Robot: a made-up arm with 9 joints.
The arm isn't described. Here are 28 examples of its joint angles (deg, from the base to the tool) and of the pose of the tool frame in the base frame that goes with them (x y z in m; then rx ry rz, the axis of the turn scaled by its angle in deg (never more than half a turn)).
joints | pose
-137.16 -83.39 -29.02 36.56 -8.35 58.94 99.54 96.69 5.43 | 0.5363 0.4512 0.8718 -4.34 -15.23 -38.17
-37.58 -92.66 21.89 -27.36 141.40 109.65 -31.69 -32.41 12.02 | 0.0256 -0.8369 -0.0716 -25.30 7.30 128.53
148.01 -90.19 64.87 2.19 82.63 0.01 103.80 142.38 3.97 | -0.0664 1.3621 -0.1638 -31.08 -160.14 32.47
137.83 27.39 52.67 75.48 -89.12 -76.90 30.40 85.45 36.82 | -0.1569 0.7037 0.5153 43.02 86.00 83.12
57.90 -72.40 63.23 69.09 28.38 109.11 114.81 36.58 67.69 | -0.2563 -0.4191 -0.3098 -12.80 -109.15 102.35
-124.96 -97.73 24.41 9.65 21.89 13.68 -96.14 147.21 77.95 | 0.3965 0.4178 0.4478 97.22 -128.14 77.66
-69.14 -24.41 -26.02 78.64 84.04 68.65 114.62 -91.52 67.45 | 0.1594 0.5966 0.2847 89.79 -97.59 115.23
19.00 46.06 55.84 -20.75 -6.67 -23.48 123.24 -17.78 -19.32 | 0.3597 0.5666 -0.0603 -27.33 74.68 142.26
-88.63 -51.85 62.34 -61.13 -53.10 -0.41 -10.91 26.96 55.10 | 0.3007 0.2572 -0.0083 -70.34 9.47 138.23
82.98 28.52 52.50 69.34 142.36 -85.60 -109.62 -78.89 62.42 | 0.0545 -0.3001 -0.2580 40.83 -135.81 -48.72
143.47 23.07 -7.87 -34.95 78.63 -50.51 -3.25 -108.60 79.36 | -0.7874 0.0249 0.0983 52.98 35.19 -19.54
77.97 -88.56 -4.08 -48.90 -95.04 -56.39 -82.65 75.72 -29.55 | -0.0802 -0.0986 -0.0966 -97.33 40.39 -89.63
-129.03 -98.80 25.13 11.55 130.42 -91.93 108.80 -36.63 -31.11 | 0.7845 0.0390 -0.4141 88.38 95.67 72.58
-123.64 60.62 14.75 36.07 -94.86 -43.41 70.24 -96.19 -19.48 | 0.6177 -0.0284 0.1573 -104.41 34.06 72.65
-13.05 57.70 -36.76 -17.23 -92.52 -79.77 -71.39 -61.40 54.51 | -0.2191 -0.2239 0.2105 -68.72 -94.67 -12.33
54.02 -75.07 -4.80 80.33 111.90 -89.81 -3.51 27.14 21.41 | -0.1280 -0.6672 -0.0625 102.44 25.62 26.91
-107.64 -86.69 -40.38 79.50 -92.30 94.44 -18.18 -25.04 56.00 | 0.3536 -0.2321 0.0195 -57.64 55.01 -47.32
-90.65 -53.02 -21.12 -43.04 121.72 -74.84 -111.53 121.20 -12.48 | 1.0540 -0.0874 0.0175 64.41 42.65 -51.73
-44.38 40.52 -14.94 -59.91 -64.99 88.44 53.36 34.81 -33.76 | 0.1290 0.3542 0.4629 -94.07 28.49 -132.95
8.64 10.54 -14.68 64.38 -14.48 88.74 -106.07 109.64 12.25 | -0.1758 -0.4707 0.5727 160.81 -6.37 -37.29
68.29 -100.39 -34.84 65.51 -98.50 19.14 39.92 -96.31 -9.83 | -0.0478 0.5042 0.2258 158.87 52.31 -36.02
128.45 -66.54 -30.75 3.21 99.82 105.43 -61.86 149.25 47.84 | -0.5910 0.5474 0.3104 97.60 -52.92 2.97
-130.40 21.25 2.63 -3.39 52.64 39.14 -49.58 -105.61 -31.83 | -0.1545 0.3313 0.3614 -79.19 -61.76 62.98
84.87 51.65 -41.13 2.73 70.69 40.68 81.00 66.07 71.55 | 0.5561 -0.4321 -0.0027 -28.16 110.86 -49.64
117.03 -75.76 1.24 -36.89 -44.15 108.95 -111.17 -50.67 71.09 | -0.2275 0.0223 0.4222 30.07 86.95 148.69
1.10 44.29 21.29 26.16 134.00 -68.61 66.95 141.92 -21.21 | 0.5272 -0.0524 -0.5219 -70.58 -86.70 86.97
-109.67 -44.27 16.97 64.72 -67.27 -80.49 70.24 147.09 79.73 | 0.0559 -0.4087 0.3561 -5.76 153.60 87.66
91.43 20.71 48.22 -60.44 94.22 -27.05 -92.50 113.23 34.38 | -0.2478 -0.4346 0.6432 -62.96 -86.82 -88.10
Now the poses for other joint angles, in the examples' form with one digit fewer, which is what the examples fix.
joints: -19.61 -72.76 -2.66 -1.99 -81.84 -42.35 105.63 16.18 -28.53
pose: 0.308 0.140 0.292 -49.2 71.1 79.0
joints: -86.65 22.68 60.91 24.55 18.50 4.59 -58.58 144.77 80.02
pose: -0.127 0.058 0.207 -112.3 -47.1 -68.6
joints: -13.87 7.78 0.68 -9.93 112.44 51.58 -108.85 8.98 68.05
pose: 0.890 -0.256 0.105 26.6 36.8 -72.7
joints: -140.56 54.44 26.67 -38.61 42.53 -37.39 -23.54 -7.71 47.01
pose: -0.374 0.053 0.580 22.7 18.1 -127.2
